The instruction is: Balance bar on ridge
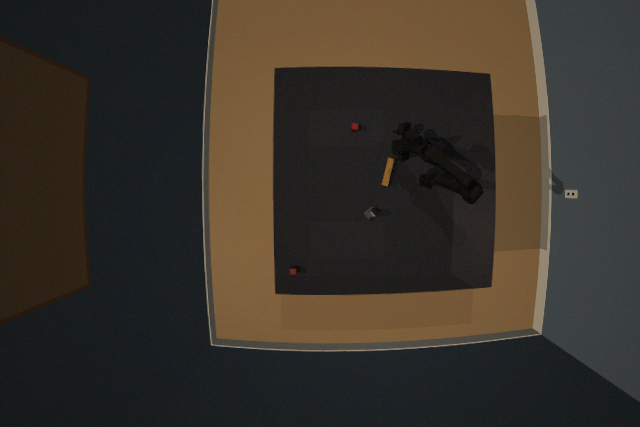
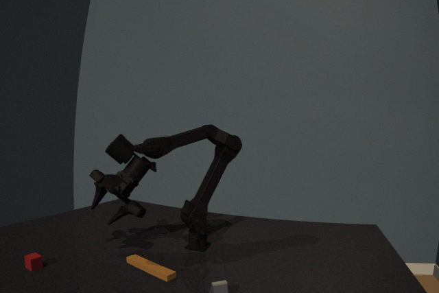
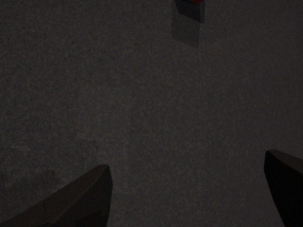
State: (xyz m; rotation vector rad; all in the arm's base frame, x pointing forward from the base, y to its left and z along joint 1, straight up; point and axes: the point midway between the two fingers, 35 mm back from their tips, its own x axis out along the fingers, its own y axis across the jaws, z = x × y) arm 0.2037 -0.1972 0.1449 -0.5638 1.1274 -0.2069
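My gripper tip is 170 mm to the right of the orange bar and 110 mm above it.
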